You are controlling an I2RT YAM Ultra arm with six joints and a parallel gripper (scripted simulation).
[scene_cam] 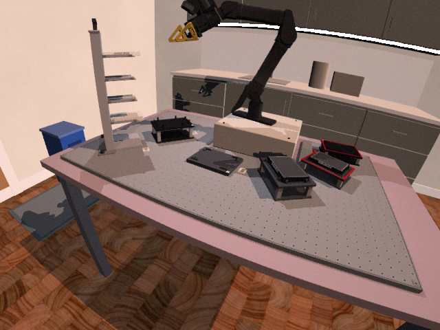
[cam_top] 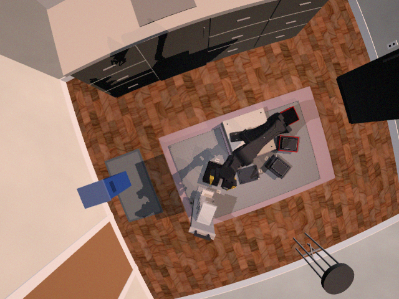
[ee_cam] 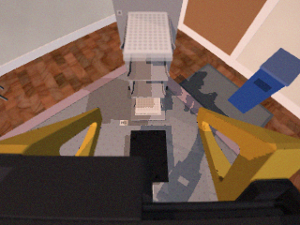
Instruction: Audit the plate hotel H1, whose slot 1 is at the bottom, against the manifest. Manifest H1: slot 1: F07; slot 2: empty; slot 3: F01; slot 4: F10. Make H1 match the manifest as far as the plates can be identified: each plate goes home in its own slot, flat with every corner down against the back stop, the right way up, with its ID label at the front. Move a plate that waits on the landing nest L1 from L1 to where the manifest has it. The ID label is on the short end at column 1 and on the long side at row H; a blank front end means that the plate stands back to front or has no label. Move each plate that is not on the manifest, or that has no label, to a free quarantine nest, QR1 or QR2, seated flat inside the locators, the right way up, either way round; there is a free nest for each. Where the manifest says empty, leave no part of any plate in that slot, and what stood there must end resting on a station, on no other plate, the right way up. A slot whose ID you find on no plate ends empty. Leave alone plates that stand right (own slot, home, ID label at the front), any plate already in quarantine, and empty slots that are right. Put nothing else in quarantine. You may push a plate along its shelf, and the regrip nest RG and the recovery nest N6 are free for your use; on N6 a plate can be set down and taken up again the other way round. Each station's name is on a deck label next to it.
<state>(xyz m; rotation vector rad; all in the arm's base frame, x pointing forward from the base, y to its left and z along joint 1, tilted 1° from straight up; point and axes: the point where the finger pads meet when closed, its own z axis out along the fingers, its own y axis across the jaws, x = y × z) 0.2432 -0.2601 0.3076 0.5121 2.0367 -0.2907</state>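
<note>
The tag reading 4 is 260 mm ahead of my hand, 70 mm to the right of it and 50 mm below it. Round my hand: L1 deck label: 450 mm to the left, 400 mm below, 30 mm behind; then H1 deck label: 400 mm below, 180 mm ahead, 20 mm to the left; then N6 label: 400 mm below, 380 mm to the left, 60 mm ahead.
</note>
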